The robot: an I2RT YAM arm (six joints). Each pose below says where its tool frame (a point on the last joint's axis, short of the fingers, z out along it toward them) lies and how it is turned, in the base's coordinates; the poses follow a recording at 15 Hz.
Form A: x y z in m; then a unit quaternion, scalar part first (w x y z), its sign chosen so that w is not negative.
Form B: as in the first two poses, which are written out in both.
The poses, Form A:
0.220 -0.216 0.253 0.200 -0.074 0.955 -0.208
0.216 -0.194 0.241 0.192 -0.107 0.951 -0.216
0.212 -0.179 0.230 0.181 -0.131 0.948 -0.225
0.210 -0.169 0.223 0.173 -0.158 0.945 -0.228
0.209 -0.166 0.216 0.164 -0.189 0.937 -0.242
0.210 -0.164 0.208 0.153 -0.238 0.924 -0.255
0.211 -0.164 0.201 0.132 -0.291 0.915 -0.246
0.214 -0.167 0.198 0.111 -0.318 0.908 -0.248
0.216 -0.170 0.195 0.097 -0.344 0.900 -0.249
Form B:
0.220 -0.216 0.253 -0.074 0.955 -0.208 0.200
0.216 -0.194 0.241 -0.107 0.951 -0.216 0.192
0.212 -0.179 0.230 -0.131 0.948 -0.225 0.181
0.210 -0.169 0.223 -0.158 0.945 -0.228 0.173
0.209 -0.166 0.216 -0.189 0.937 -0.242 0.164
0.210 -0.164 0.208 -0.238 0.924 -0.255 0.153
0.211 -0.164 0.201 -0.291 0.915 -0.246 0.132
0.214 -0.167 0.198 -0.318 0.908 -0.248 0.111
0.216 -0.170 0.195 -0.344 0.900 -0.249 0.097

